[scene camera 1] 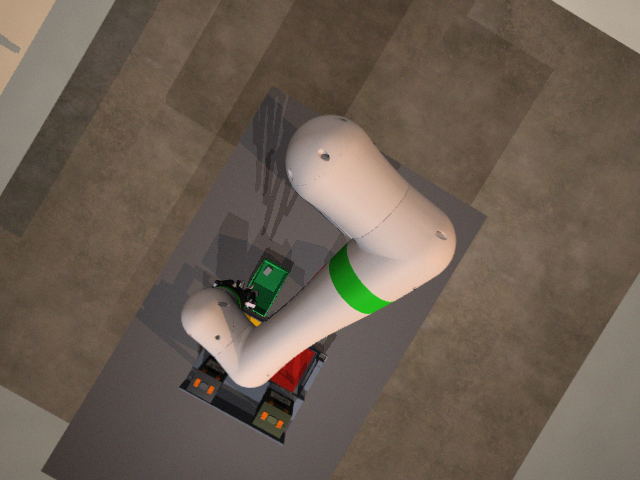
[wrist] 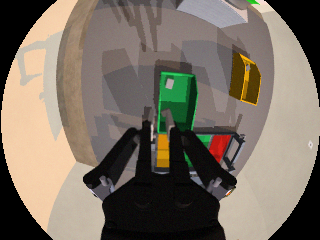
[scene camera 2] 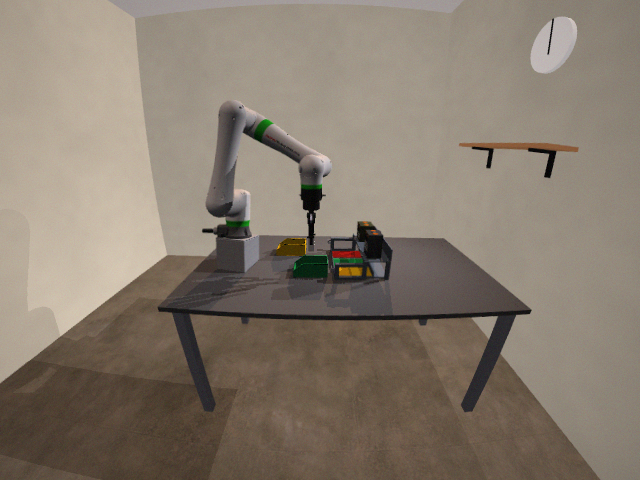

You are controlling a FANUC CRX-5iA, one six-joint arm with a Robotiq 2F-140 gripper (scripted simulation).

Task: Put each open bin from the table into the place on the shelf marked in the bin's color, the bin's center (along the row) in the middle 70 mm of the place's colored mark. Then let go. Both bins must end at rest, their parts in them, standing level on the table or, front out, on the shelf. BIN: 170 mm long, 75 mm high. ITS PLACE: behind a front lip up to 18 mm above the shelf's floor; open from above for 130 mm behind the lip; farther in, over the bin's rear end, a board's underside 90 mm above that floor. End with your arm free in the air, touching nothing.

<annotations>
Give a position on a yellow open bin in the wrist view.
252, 79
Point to a green open bin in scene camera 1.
269, 286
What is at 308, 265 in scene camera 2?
A green open bin.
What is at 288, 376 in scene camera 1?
A red shelf mark.
</annotations>
